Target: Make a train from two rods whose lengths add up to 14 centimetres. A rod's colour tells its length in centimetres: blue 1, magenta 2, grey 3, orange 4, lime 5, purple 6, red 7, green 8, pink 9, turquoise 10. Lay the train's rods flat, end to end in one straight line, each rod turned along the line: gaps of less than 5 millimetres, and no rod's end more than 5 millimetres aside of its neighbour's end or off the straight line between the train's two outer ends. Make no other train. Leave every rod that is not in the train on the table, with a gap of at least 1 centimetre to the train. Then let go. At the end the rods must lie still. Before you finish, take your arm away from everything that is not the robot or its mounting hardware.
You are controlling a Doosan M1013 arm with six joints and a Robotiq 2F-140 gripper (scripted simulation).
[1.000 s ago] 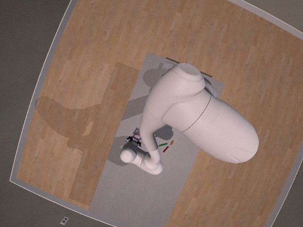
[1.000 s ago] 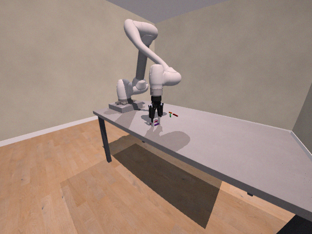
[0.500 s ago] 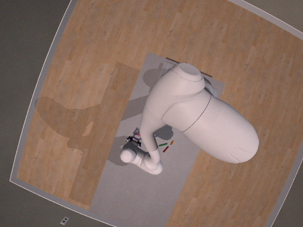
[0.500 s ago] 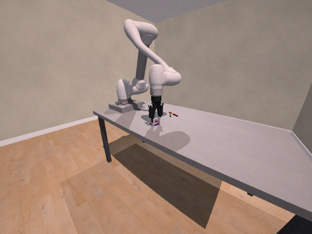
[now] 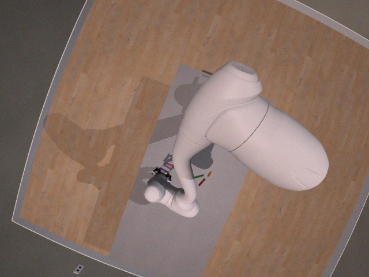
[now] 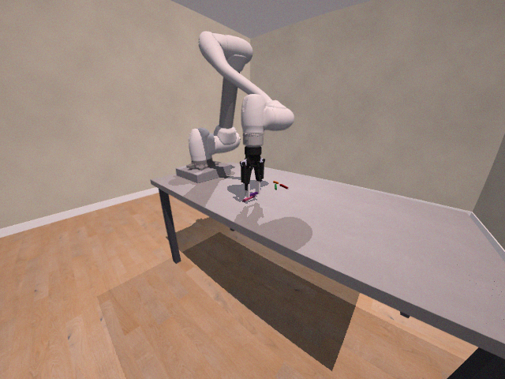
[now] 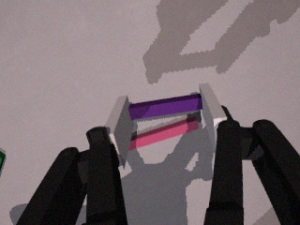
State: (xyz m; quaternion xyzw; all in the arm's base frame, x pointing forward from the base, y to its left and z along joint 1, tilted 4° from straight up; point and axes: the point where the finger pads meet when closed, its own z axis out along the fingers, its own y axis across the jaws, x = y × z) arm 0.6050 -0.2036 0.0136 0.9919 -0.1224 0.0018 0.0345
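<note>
The pink rod lies 40 mm behind my hand, 30 mm to the left of it and 70 mm below it. Round my hand: purple rod (30 mm below); green rod (10 mm behind, 260 mm to the left, 70 mm below); small blue rod (70 mm behind, 180 mm to the left, 70 mm below).
</note>
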